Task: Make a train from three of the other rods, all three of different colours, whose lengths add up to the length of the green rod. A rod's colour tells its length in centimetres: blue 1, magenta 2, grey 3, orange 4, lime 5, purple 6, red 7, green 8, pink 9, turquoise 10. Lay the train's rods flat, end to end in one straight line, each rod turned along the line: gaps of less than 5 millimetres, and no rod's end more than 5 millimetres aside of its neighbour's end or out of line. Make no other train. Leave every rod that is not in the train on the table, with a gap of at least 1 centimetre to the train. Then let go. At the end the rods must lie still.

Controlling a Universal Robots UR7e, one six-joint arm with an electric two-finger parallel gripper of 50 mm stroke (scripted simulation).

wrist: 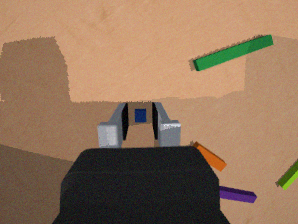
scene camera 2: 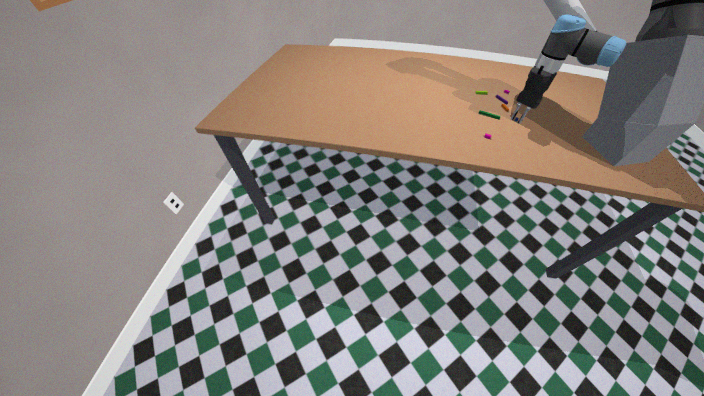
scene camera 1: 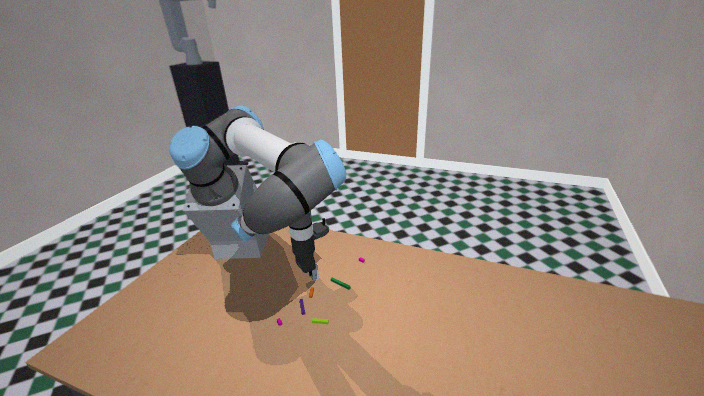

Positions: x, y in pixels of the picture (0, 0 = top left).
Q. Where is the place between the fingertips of the gripper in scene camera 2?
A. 516, 120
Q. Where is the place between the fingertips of the gripper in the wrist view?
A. At 140, 114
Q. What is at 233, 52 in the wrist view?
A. A green rod.
